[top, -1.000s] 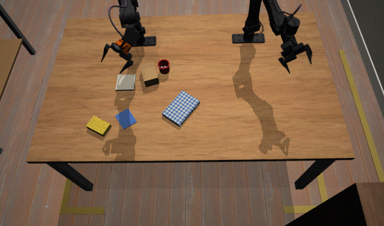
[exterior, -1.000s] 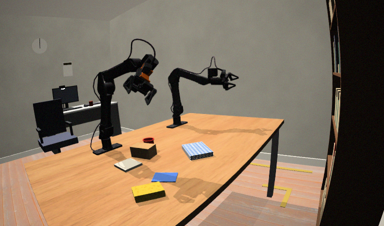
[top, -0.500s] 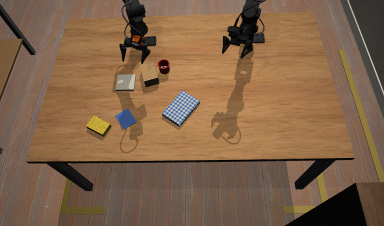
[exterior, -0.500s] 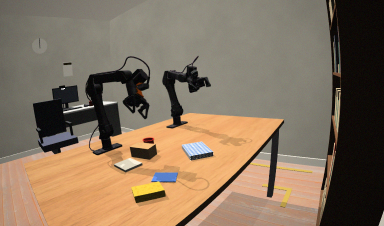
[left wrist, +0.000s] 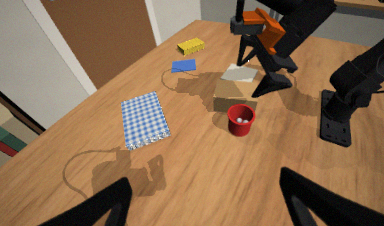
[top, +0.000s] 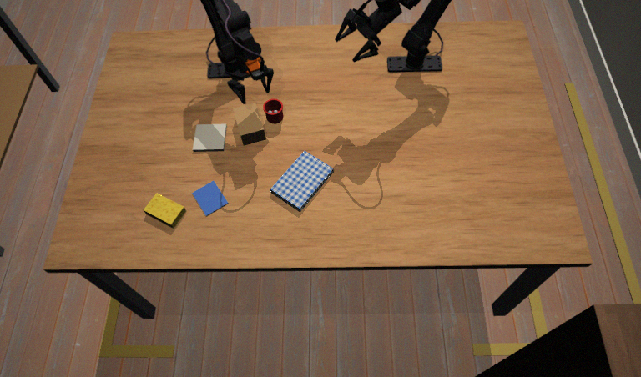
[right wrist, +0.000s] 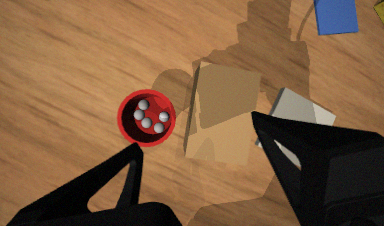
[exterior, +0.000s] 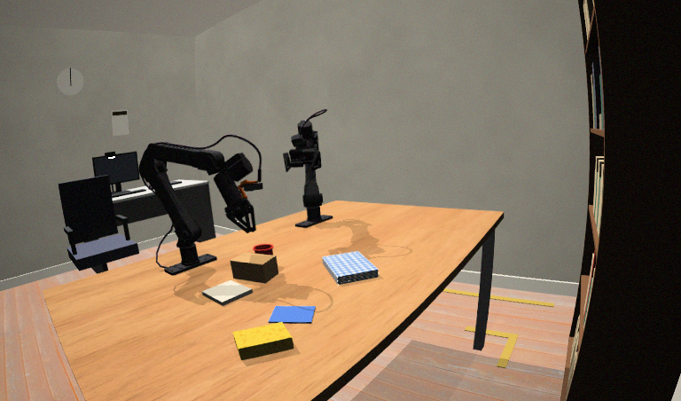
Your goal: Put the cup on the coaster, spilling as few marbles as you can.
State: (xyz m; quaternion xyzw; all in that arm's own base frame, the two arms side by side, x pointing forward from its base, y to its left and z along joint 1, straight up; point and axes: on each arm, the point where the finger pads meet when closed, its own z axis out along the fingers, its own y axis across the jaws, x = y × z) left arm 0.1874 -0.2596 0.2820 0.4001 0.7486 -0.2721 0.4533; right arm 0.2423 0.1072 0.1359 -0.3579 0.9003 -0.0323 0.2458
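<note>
Now: the red cup 10 mm behind my right hand, 50 mm to the left of it and 110 mm below it. From my right hand the other things lie so: coaster (70 mm ahead, 170 mm to the right, 130 mm below); brown box (40 mm ahead, 30 mm to the right, 110 mm below); blue-checked book (250 mm ahead, 150 mm to the left, 120 mm below).
</note>
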